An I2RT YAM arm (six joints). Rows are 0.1 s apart.
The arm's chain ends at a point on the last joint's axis. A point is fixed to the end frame.
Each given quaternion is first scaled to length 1.
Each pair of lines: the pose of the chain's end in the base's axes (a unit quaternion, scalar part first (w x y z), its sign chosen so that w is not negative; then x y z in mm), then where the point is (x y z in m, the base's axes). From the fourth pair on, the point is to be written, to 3 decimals.
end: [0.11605, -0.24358, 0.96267, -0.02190, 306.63, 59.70, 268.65]
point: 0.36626 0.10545 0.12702
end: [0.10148, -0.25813, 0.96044, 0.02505, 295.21, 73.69, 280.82]
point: 0.34556 0.13288 0.14057
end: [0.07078, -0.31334, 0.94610, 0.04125, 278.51, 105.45, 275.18]
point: 0.31277 0.17033 0.13261
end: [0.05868, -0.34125, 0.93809, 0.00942, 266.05, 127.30, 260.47]
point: 0.297 0.184 0.114
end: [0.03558, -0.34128, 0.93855, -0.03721, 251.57, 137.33, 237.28]
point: 0.281 0.178 0.085
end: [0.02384, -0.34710, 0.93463, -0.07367, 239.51, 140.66, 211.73]
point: 0.269 0.170 0.057
